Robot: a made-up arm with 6 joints.
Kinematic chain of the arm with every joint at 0, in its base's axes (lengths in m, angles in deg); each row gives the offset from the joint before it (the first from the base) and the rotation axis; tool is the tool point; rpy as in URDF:
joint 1: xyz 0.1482 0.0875 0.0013 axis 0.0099 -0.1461 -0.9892
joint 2: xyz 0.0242 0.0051 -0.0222 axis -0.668 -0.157 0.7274
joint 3: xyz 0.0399 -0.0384 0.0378 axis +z
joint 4: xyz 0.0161 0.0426 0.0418 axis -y
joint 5: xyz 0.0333 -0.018 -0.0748 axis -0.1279 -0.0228 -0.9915
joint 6: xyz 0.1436 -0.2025 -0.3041 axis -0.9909 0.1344 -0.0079
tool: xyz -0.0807 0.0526 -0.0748 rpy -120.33 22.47 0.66
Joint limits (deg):
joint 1: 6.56..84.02
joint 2: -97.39..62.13
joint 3: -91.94..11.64
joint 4: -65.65..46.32
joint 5: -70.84..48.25
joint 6: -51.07..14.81
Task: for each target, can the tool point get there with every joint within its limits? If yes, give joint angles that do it. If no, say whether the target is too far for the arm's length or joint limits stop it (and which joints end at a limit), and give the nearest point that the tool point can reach.
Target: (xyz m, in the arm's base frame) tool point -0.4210 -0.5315 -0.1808
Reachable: no: too far | nearest point -0.2156 -0.3287 -0.1273 | short by 0.294 m
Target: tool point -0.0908 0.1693 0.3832
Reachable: no: joint limits stop it (at a limit: joint 1, joint 2, joint 4, joint 5, joint 6) | nearest point 0.0590 0.3858 0.2363 | short by 0.301 m
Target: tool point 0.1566 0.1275 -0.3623
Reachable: yes | joints 49.17 -34.00 -22.71 -8.58 33.31 -44.01
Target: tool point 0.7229 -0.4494 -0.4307
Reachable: no: too far | nearest point 0.5145 -0.2605 -0.2712 | short by 0.323 m
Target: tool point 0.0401 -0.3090 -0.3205
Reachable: yes | joints 74.57 -9.77 -38.10 23.92 -48.47 0.31
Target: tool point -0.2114 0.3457 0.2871
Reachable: no: joint limits stop it (at a limit: joint 1, joint 4, joint 5, joint 6) | nearest point -0.0700 0.3969 0.1308 | short by 0.217 m
